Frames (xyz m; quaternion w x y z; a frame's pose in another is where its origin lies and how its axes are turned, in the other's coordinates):
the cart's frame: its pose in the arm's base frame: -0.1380 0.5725 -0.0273 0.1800 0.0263 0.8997 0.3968
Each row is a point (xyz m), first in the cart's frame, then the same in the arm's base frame.
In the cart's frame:
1: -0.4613 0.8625 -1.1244
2: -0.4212 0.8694 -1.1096
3: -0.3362 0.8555 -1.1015
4: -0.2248 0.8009 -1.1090
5: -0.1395 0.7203 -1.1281
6: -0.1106 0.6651 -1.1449
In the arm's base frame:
1: -0.1773 0.2823 1.4339
2: -0.2103 0.3051 1.4176
3: -0.2855 0.3174 1.3768
4: -0.3869 0.2960 1.3082
5: -0.4655 0.2437 1.2358
6: -0.4930 0.1996 1.1976

